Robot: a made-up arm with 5 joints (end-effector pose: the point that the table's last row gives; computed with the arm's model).
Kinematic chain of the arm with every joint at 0, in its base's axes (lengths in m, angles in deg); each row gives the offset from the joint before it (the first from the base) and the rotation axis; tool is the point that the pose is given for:
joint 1: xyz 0 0 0.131 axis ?
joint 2: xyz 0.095 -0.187 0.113 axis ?
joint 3: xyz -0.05 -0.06 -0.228 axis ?
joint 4: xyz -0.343 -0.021 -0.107 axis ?
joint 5: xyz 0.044 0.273 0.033 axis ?
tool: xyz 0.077 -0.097 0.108
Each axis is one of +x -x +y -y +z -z.
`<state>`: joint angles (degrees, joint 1 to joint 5).
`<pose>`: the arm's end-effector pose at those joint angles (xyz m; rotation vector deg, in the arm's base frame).
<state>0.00 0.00 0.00 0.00 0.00</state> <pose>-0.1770 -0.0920 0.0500 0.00 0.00 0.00</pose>
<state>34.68 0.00 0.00 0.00 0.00</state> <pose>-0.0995 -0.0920 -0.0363 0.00 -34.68 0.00</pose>
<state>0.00 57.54 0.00 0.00 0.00</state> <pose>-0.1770 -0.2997 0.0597 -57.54 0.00 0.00</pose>
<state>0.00 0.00 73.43 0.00 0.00</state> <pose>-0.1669 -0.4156 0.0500 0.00 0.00 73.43</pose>
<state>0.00 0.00 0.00 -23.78 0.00</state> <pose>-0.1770 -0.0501 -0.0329 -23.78 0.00 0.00</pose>
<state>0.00 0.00 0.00 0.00 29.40</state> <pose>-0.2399 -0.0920 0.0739 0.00 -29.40 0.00</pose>
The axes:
joint 1: -y
joint 2: -x
joint 3: +z
joint 4: +x
joint 5: -y

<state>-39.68 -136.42 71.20 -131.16 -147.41</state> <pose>0.1874 0.3927 0.1267 51.08 123.04 -30.50</pose>
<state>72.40 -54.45 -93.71 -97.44 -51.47</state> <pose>0.1106 0.2937 0.1502 4.81 72.56 -38.06</pose>
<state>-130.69 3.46 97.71 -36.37 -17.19</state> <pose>-0.0899 -0.4845 0.3604 70.52 78.49 85.51</pose>
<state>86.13 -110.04 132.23 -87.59 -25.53</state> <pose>-0.0430 0.3753 0.2402 -26.93 164.83 2.27</pose>
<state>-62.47 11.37 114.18 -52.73 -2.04</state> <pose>-0.2011 -0.5967 0.0758 19.84 -0.67 111.84</pose>
